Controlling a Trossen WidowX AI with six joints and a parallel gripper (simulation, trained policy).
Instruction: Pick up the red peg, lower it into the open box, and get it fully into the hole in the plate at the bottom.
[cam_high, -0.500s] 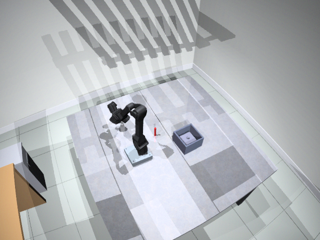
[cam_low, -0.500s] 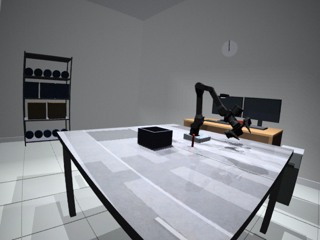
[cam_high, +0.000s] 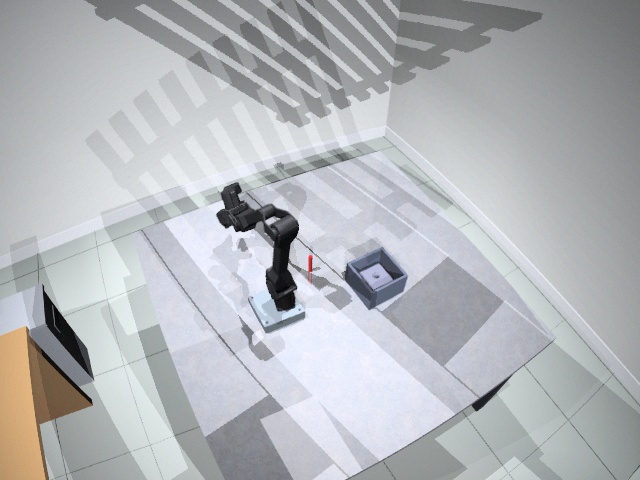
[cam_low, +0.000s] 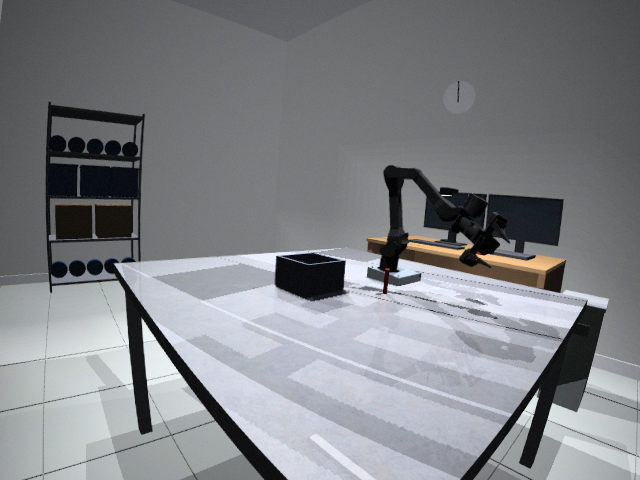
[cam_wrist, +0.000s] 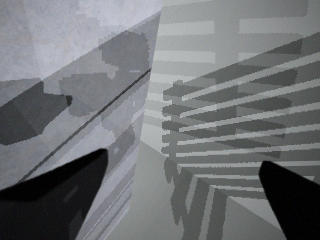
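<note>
The red peg lies 270 mm to the right of my gripper tip, 200 mm ahead of it and 130 mm below it. The rest, counted from my gripper tip: box (410 mm to the right, 410 mm ahead, 140 mm below); then plate (410 mm to the right, 410 mm ahead, 120 mm below).
</note>
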